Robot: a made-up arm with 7 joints. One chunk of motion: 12 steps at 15 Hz.
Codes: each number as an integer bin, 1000 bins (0 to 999) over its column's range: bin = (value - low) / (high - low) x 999, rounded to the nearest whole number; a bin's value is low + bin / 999 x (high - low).
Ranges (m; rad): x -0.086..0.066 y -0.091..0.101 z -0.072..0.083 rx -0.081..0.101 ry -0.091..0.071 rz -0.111..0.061
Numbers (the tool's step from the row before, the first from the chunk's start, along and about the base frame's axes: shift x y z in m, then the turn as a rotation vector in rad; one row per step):
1: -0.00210 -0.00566 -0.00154 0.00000 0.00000 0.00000
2: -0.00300 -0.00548 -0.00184 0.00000 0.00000 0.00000
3: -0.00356 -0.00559 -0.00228 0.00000 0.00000 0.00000
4: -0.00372 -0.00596 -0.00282 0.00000 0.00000 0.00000
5: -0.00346 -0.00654 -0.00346 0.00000 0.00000 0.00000
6: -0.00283 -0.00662 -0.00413 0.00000 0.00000 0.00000
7: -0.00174 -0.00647 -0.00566 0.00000 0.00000 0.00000
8: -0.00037 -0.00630 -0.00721 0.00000 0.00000 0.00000
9: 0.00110 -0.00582 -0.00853 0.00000 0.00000 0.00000
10: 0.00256 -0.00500 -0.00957 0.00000 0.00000 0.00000
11: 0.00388 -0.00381 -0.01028 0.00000 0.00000 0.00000
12: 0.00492 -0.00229 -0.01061 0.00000 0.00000 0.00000
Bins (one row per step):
1: 551 444 454 445 561 645
2: 546 445 452 445 561 645
3: 542 444 449 445 561 645
4: 541 442 446 445 561 645
5: 542 439 442 445 561 645
6: 547 439 437 445 561 645
7: 554 440 428 445 561 645
8: 563 441 418 445 561 645
9: 572 443 409 445 561 645
10: 582 447 402 445 561 645
11: 591 454 398 445 561 645
12: 598 462 396 445 561 645

